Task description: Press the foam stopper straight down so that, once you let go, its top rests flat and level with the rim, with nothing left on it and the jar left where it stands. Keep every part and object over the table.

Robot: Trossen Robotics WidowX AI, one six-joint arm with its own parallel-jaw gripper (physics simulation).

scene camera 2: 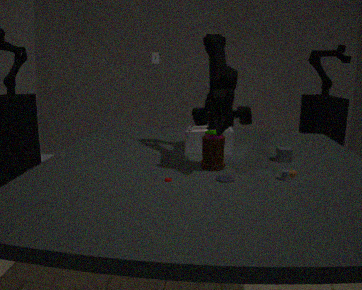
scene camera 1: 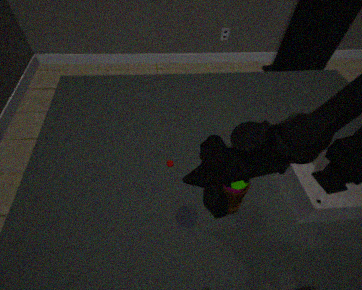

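An orange-brown jar (scene camera 1: 235,204) (scene camera 2: 213,155) stands upright on the table. At its mouth a bright green piece (scene camera 1: 239,185) (scene camera 2: 210,132) shows above a magenta part (scene camera 1: 229,189) (scene camera 2: 220,136). The green sits a little above the jar's top edge; which colour is the foam stopper I cannot tell for sure. My gripper (scene camera 2: 218,132) is shut and empty, pointing down, with its fingertips at the jar's mouth beside the green piece in the scene camera 2 view. Whether they touch is too dark to tell. In the scene camera 1 view the gripper body hides its fingertips and part of the jar's mouth.
A red dot-like piece (scene camera 1: 170,163) (scene camera 2: 168,179) and a flat grey disc (scene camera 1: 186,216) (scene camera 2: 225,177) lie near the jar. A grey block (scene camera 2: 284,154), a small grey piece (scene camera 2: 284,175) and an orange piece (scene camera 2: 293,173) lie to the right. A white box-like base (scene camera 1: 303,192) (scene camera 2: 193,144) stands behind.
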